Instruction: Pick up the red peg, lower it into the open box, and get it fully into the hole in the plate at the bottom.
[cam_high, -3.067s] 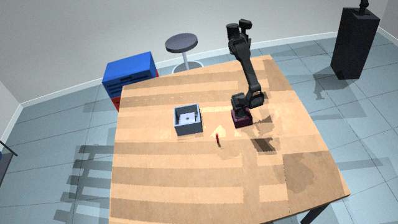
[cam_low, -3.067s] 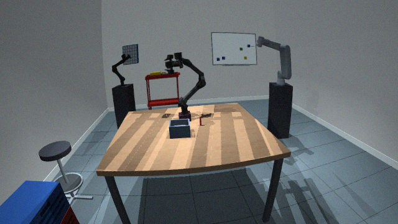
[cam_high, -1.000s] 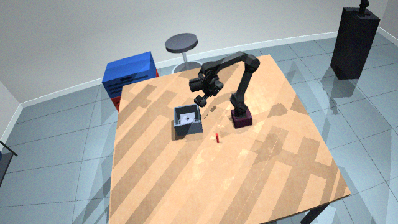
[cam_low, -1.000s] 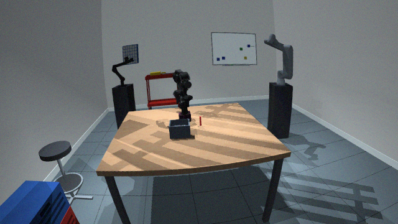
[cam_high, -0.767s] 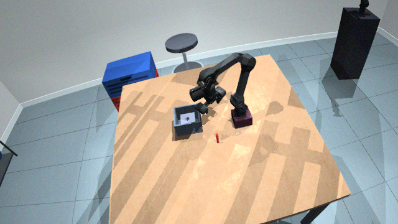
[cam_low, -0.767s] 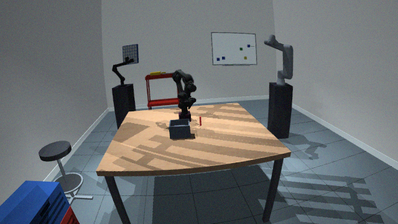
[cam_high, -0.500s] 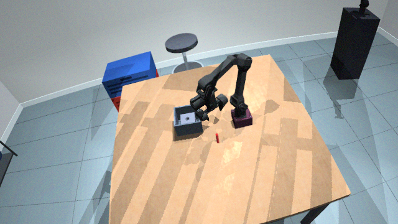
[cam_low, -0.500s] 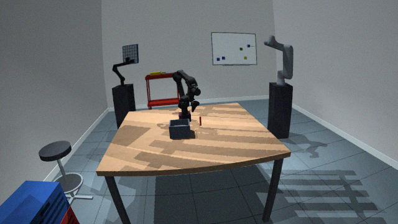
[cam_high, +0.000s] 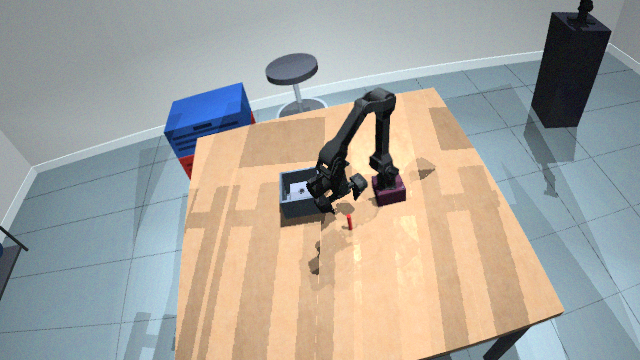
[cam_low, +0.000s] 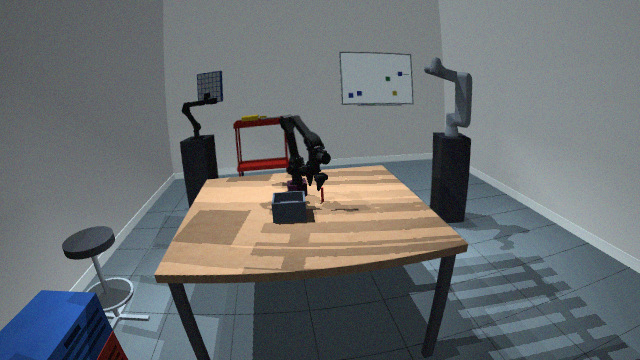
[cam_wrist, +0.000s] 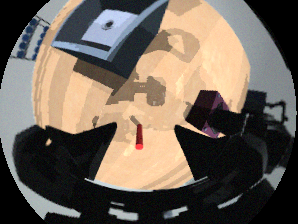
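Right now my gripper tip is 4 cm to the right of the red peg, 4 cm above it and 1 cm past it. Also, from my gripper tip: grey box 17 cm ahead, 11 cm to the right, 5 cm below.
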